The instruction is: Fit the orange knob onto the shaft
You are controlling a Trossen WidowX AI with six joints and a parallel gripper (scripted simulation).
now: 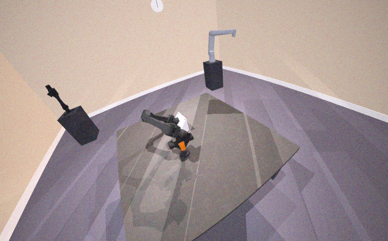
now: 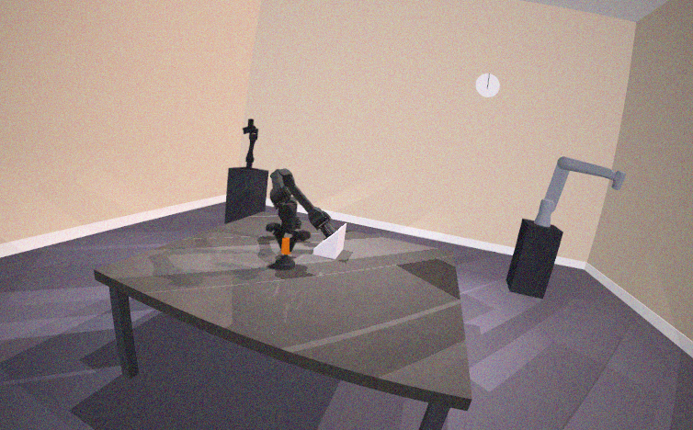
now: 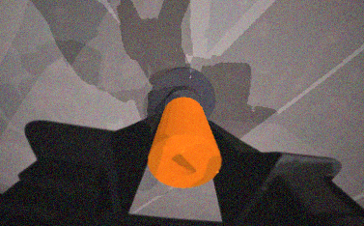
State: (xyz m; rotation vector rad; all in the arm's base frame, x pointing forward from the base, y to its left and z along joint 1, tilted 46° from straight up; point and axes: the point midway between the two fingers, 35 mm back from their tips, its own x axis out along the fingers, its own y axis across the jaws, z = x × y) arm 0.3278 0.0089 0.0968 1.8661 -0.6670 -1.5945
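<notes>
Right now the orange knob is 2 cm above my gripper tip. Round my gripper tip: round pedestal: 4 cm below.
</notes>
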